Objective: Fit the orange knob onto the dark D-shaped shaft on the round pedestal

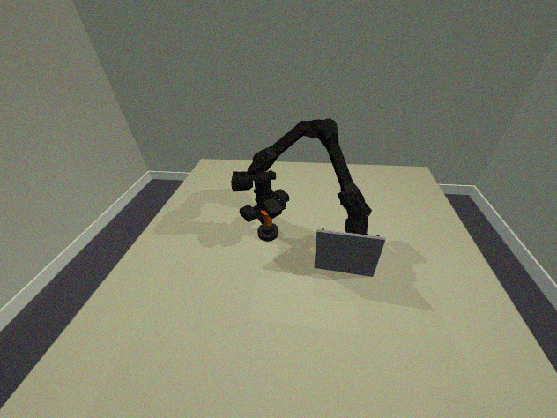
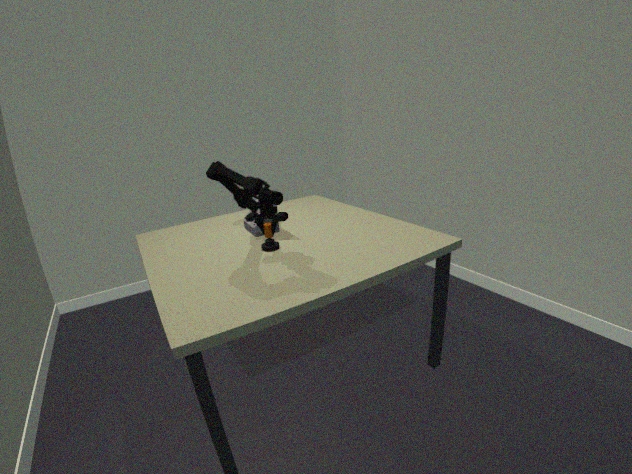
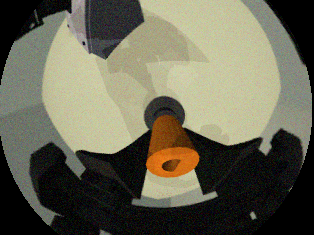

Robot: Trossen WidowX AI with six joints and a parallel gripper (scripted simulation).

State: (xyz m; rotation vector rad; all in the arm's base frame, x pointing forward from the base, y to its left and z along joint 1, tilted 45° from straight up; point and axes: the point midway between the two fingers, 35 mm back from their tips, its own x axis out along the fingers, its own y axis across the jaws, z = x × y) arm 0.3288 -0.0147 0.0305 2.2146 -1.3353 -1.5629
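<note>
The orange knob lies 2 cm above my gripper tip. From my gripper tip the other things lie so: round pedestal: 4 cm below.
</note>
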